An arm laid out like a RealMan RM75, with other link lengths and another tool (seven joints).
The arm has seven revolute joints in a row. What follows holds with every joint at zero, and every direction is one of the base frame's.
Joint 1 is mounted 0.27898 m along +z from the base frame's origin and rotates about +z.
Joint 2 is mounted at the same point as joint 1 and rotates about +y.
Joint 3 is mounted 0.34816 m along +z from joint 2 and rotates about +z.
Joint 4 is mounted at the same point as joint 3 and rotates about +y.
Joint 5 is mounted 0.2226 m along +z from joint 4 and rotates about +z.
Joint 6 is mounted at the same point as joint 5 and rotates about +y.
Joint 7 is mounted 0.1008 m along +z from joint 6 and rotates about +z.
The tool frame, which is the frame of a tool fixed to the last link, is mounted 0.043 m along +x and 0.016 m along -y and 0.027 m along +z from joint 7; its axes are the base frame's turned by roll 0, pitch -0.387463 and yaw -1.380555 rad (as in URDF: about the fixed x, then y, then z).
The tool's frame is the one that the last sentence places.
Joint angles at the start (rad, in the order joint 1, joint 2, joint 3, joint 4, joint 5, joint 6, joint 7):
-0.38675, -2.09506, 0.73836, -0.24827, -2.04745, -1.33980, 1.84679
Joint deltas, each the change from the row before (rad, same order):
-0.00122, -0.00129, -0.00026, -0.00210, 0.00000, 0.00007, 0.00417
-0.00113, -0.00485, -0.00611, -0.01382, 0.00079, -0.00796, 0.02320
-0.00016, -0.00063, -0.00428, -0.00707, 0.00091, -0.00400, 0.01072
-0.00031, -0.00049, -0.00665, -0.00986, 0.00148, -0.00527, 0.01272
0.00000, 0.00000, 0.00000, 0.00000, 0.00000, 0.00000, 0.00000
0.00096, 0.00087, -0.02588, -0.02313, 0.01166, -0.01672, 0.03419
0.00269, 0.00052, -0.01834, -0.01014, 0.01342, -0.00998, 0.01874
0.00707, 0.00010, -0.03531, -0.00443, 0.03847, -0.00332, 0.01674
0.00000, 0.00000, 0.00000, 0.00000, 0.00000, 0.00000, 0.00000
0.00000, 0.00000, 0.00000, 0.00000, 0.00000, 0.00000, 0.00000
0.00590, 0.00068, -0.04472, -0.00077, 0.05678, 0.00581, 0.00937
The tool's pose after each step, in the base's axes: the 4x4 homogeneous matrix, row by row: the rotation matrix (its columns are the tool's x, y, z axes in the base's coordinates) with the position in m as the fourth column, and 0 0 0 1 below. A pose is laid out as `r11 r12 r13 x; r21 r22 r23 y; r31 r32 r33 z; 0 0 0 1`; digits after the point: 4 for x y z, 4 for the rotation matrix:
-0.8202 -0.0940 0.5643 -0.4463; 0.4684 0.4561 0.7567 0.2760; -0.3285 0.8850 -0.3300 -0.0637; 0 0 0 1
-0.8181 -0.0891 0.5681 -0.4428; 0.4745 0.4536 0.7544 0.2736; -0.3249 0.8868 -0.3288 -0.0672; 0 0 0 1
-0.8178 -0.0867 0.5690 -0.4418; 0.4769 0.4513 0.7543 0.2725; -0.3222 0.8882 -0.3277 -0.0680; 0 0 0 1
-0.8174 -0.0855 0.5698 -0.4405; 0.4792 0.4480 0.7548 0.2711; -0.3198 0.8899 -0.3252 -0.0690; 0 0 0 1
-0.8174 -0.0855 0.5698 -0.4405; 0.4792 0.4480 0.7548 0.2711; -0.3198 0.8899 -0.3252 -0.0690; 0 0 0 1
-0.8150 -0.0804 0.5738 -0.4374; 0.4894 0.4344 0.7561 0.2680; -0.3101 0.8971 -0.3147 -0.0699; 0 0 0 1
-0.8126 -0.0763 0.5778 -0.4356; 0.4971 0.4266 0.7555 0.2659; -0.3042 0.9012 -0.3087 -0.0702; 0 0 0 1
-0.8092 -0.0706 0.5833 -0.4337; 0.5051 0.4236 0.7520 0.2637; -0.3001 0.9031 -0.3072 -0.0714; 0 0 0 1
-0.8092 -0.0706 0.5833 -0.4337; 0.5051 0.4236 0.7520 0.2637; -0.3001 0.9031 -0.3072 -0.0714; 0 0 0 1
-0.8092 -0.0706 0.5833 -0.4337; 0.5051 0.4236 0.7520 0.2637; -0.3001 0.9031 -0.3072 -0.0714; 0 0 0 1
-0.8042 -0.0644 0.5908 -0.4314; 0.5120 0.4296 0.7438 0.2629; -0.3017 0.9007 -0.3125 -0.0736; 0 0 0 1

